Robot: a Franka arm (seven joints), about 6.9 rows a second.
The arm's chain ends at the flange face. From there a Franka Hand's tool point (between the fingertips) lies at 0.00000 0.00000 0.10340 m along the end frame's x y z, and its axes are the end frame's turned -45 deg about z.
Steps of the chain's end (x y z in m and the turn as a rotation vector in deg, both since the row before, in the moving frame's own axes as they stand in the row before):
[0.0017 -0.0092 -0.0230 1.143 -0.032 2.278]
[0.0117 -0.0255 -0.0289 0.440 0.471 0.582]
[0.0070 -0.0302 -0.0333 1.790 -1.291 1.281]
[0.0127 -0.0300 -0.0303 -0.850 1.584 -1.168]
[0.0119 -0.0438 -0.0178 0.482 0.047 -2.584]
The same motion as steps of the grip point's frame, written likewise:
[0.0092 -0.0068 -0.0230 0.831 0.786 2.278]
[0.0275 -0.0097 -0.0289 -0.022 0.644 0.582]
[0.0270 -0.0203 -0.0334 2.179 0.353 1.281]
[0.0312 -0.0091 -0.0304 -1.721 0.519 -1.168]
[0.0400 -0.0231 -0.0178 0.308 0.374 -2.584]

